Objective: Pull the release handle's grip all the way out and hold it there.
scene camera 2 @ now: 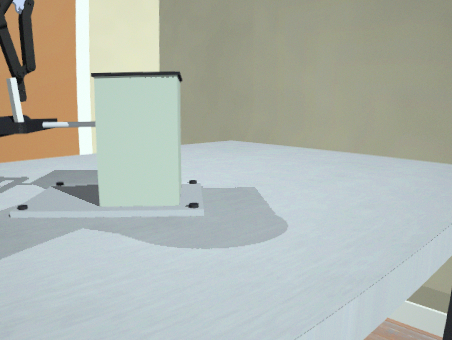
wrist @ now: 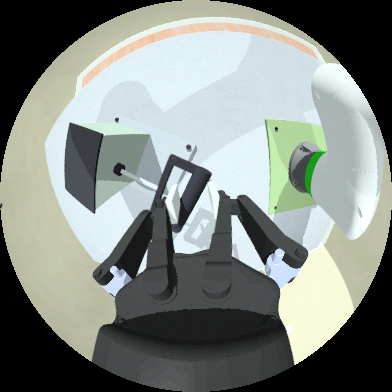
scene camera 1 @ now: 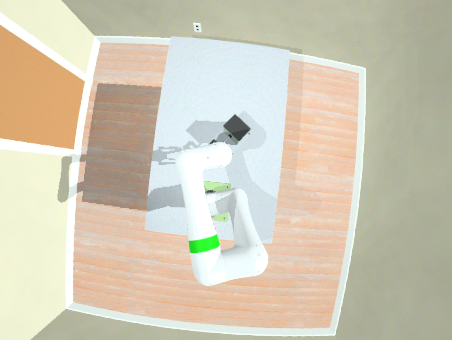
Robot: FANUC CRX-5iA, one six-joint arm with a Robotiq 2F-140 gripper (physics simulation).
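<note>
The release handle's pale green housing (scene camera 2: 137, 145) (wrist: 122, 150) has a black top (scene camera 1: 237, 127) and stands upright on a bolted base plate (scene camera 2: 57, 204). A light rod (scene camera 2: 70, 124) (wrist: 142, 181) sticks out of the housing's side and carries a black rectangular frame whose thick bar is the grip (wrist: 195, 196). The grip stands apart from the housing, with a stretch of rod showing between them. My gripper (wrist: 192, 190) is shut on the grip, its pale pads on either side of the bar. In the scene camera 1 view the arm's wrist mostly hides the gripper.
The grey table (scene camera 1: 225, 75) (scene camera 2: 200, 290) carries the housing. My white arm (scene camera 1: 197, 210) (wrist: 345, 150) reaches over the table from its green mounting plate (wrist: 280, 175). The table's near edge shows at the right in the scene camera 2 view.
</note>
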